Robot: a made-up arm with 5 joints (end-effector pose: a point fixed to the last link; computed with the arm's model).
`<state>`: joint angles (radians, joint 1 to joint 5).
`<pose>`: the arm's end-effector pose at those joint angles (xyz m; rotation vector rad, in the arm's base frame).
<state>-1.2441 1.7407 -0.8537 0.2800 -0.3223</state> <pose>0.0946 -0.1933 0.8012 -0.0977 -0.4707 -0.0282</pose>
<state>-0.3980 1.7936 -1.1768 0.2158 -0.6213</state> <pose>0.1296 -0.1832 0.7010 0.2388 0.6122 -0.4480</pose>
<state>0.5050 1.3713 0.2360 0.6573 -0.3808</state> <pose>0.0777 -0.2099 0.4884 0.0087 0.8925 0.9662</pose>
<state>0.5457 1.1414 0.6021 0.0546 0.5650</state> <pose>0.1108 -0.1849 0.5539 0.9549 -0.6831 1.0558</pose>
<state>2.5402 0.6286 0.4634 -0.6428 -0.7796</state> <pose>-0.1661 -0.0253 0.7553 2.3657 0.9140 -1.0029</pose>
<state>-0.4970 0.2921 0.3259 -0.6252 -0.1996</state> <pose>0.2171 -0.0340 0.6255 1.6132 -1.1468 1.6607</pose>
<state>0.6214 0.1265 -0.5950 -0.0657 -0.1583</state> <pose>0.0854 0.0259 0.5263 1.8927 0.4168 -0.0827</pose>
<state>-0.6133 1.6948 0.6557 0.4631 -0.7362</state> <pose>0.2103 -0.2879 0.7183 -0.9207 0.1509 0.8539</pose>
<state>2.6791 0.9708 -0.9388 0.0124 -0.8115</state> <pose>-0.1005 -0.0549 0.7370 -0.6975 -2.0137 1.1654</pose>
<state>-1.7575 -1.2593 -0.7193 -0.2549 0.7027</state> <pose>-0.0060 0.1233 0.8112 -2.5554 0.4090 -1.7333</pose>
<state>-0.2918 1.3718 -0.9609 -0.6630 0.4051</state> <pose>0.1675 -0.2108 0.7504 0.6301 -0.8763 -0.0363</pose>
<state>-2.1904 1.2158 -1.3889 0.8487 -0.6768</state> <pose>0.0477 -0.0966 0.7895 0.2631 -0.3590 0.0411</pose>
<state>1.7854 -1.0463 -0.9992 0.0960 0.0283</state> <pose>0.0848 0.1058 0.5232 -2.3617 -0.3597 2.0314</pose>
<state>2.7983 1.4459 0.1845 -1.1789 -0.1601</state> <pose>-0.1508 -0.2233 0.6602 1.6496 1.2941 -1.6068</pose>
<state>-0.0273 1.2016 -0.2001 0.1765 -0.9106</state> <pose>0.1094 -0.1706 0.5415 0.4405 0.9549 0.6445</pose>
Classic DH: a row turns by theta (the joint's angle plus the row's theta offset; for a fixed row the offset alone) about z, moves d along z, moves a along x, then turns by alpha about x. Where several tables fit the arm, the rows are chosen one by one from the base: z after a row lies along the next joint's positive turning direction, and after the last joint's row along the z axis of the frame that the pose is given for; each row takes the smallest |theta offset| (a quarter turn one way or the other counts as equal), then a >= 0, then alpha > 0; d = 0 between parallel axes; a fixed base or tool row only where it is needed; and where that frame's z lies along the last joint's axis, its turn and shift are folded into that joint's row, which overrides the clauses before.
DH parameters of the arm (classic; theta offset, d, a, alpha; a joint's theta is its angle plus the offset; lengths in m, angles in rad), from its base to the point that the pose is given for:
base (fixed): -0.0931 0.6796 0.0308 -1.6298
joint 1: 1.5653 -0.0509 -0.0575 -1.6637
joint 2: -0.4473 -0.1756 0.1775 -1.7199
joint 3: -0.0211 -0.0069 0.0753 1.71
joint 4: -1.1302 0.093 -0.0464 -2.0673
joint 5: -1.5484 -0.0229 -0.0879 1.3052
tool (fixed): -2.7002 -0.0344 0 0

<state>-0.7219 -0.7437 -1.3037 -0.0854 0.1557</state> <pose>0.1517 0.0997 0.7835 2.1813 0.2074 0.8801</pose>
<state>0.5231 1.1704 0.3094 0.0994 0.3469</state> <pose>0.1146 -0.1690 0.5460 0.8141 -0.2353 0.9399</pose>
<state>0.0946 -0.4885 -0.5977 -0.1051 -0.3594</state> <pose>0.1488 0.1065 0.6503 2.4345 0.0331 0.5971</pose>
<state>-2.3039 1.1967 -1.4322 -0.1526 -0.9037</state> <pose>-0.0031 -0.0627 0.8109 0.6638 -0.8469 0.8049</pose>
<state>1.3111 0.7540 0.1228 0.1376 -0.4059</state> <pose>-0.0985 -0.0525 0.5137 1.4782 1.0503 0.3163</pose>
